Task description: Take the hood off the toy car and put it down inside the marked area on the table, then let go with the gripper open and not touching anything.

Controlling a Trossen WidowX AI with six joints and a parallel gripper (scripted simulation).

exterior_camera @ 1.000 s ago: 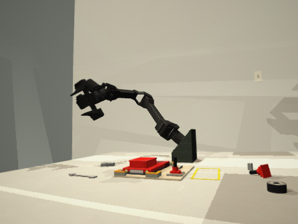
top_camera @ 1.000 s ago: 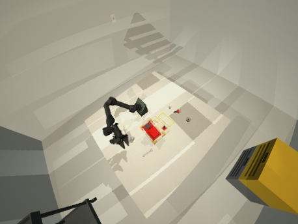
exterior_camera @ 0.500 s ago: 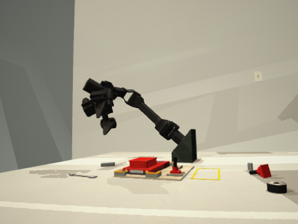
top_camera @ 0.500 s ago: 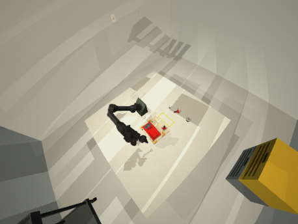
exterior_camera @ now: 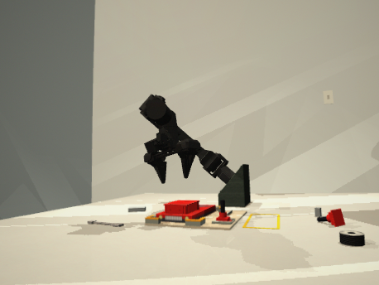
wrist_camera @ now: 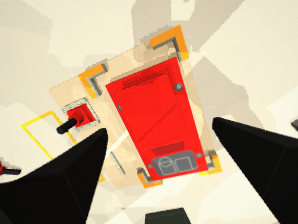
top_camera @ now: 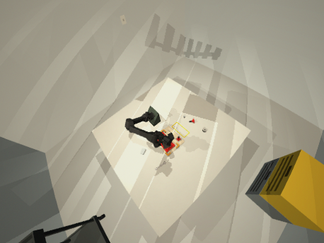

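Now: gripper tip 7 cm above the red hood, 2 cm to the right of it and 2 cm past it. From my gripper tip the other things lie so: black wheel 42 cm to the left, 10 cm below, 8 cm ahead; then black post 14 cm to the left, 8 cm below; then grey bar 15 cm to the right, 12 cm ahead, 11 cm below.
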